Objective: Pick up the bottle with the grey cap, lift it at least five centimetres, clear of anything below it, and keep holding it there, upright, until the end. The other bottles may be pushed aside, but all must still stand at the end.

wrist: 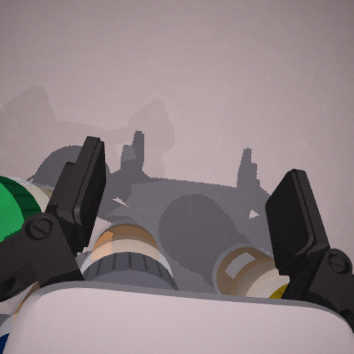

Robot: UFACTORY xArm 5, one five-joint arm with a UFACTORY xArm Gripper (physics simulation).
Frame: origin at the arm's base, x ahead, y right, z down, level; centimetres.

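Seen in the pictures: gripper, fingertip midpoint: [193, 173].
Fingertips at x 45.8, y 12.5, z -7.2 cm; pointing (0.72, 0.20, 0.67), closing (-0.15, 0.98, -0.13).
A point is followed by its place in that frame.
The bottle with the grey cap [131, 269] @[x 41.8, y 9.5, z -8.7 cm] stands low in the wrist view, between the two fingers and nearer the left one. Its ridged cap and orange-brown and cream body show in part; the white gripper housing hides the rest. My gripper [193, 173] @[x 45.8, y 12.5, z -7.2 cm] is wide open with nothing gripped. The left finger is just left of the grey-capped bottle; the right finger is farther off, with a gap between. Whether the fingers are level with the cap is hard to tell.
A yellow-capped bottle [241, 274] @[x 38.3, y 17.4, z -2.6 cm] is at the right finger's inner side, partly hidden by it. A green-capped bottle [12, 207] @[x 44.6, y 5.0, z -8.9 cm] is left of the left finger. A blue cap [4, 343] @[x 37.7, y 3.3, z -7.2 cm] shows at the lower left edge. Finger and bottle shadows fall on the table [210, 65] @[x 54.5, y 16.5, z 1.8 cm].
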